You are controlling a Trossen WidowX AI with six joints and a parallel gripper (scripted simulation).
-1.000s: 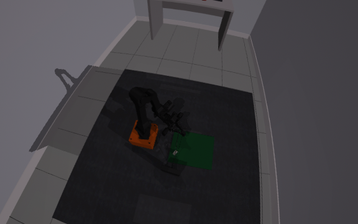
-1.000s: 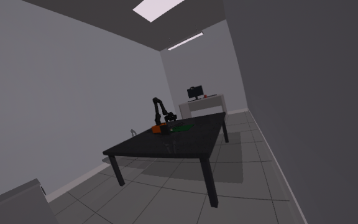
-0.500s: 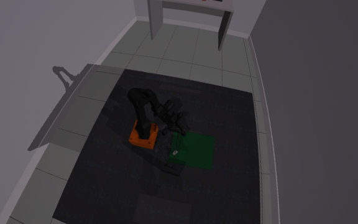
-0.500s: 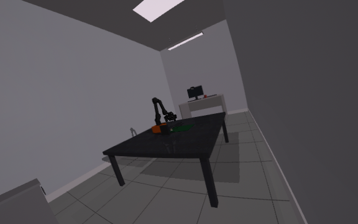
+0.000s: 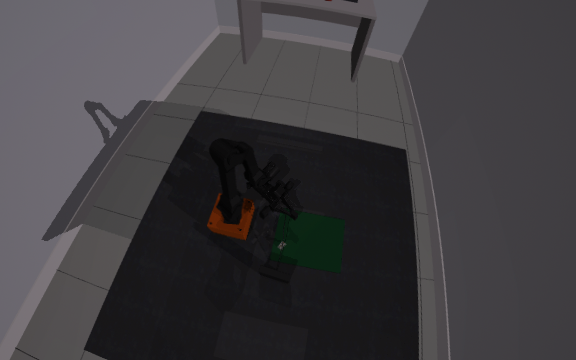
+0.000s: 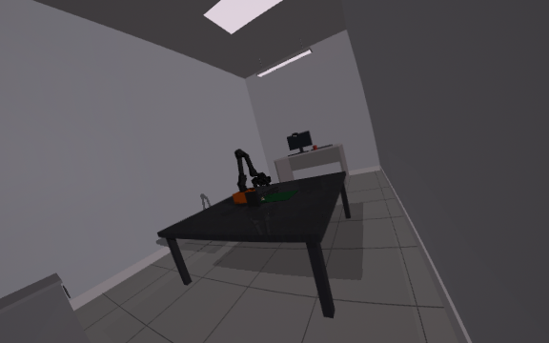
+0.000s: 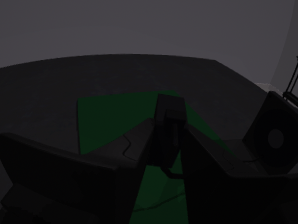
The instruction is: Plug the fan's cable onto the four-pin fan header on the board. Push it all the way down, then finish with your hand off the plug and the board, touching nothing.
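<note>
Now: the green board 9 cm ahead of my gripper tip, 7 cm to the right of it and 14 cm below it. Also, from my gripper tip: black fan (5 cm behind, 23 cm to the right, 6 cm below); then black plug (1 cm below).
</note>
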